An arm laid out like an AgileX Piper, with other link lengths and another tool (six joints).
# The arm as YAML. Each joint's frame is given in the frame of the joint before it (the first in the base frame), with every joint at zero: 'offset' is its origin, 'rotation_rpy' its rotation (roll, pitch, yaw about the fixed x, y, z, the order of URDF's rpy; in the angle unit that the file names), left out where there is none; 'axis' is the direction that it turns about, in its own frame. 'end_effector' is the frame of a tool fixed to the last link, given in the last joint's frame.
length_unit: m
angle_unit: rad
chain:
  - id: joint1
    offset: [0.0, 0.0, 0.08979]
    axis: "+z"
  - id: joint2
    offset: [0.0, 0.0, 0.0]
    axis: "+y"
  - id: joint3
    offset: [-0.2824, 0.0, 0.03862]
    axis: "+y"
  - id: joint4
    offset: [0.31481, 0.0, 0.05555]
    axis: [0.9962, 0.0, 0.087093]
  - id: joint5
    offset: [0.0, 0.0, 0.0]
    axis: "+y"
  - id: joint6
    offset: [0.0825, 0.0, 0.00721]
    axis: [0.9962, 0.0, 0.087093]
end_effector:
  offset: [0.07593, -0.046, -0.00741]
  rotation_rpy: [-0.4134, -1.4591, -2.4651]
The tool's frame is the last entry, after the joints.
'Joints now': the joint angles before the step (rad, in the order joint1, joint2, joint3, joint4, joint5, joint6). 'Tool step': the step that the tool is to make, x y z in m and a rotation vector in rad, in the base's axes. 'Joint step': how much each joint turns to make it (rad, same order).
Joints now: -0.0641, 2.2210, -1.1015, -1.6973, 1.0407, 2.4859
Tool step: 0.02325, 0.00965, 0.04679, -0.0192, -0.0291, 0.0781
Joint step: 0.0274, -0.0996, -0.0220, 0.0019, -0.0253, -0.1040
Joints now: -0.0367, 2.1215, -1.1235, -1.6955, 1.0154, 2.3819
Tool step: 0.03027, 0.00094, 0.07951, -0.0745, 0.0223, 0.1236
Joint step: 0.0074, -0.1267, -0.0727, 0.0045, -0.0524, -0.2563
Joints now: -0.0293, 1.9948, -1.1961, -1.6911, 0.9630, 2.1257
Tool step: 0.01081, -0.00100, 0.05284, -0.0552, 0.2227, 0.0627
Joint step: 0.0011, -0.0528, -0.1070, 0.1879, -0.0239, -0.4684
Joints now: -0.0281, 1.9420, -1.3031, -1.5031, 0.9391, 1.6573
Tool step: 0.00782, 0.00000, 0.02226, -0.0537, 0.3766, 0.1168
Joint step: 0.0000, -0.0008, -0.0834, 0.2271, 0.0135, -0.5749
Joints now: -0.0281, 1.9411, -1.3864, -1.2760, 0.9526, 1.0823
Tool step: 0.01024, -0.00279, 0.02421, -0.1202, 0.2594, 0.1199
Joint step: 0.0000, 0.0000, -0.0441, 0.0387, 0.0424, -0.3650
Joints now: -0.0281, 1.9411, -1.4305, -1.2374, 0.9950, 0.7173
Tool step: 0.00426, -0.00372, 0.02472, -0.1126, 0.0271, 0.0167
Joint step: 0.0000, 0.0000, -0.0260, -0.0863, 0.0429, -0.0462
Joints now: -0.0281, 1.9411, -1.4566, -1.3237, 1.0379, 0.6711
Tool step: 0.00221, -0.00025, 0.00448, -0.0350, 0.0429, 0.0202
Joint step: 0.0000, 0.0000, -0.0013, -0.0160, 0.0057, -0.0499
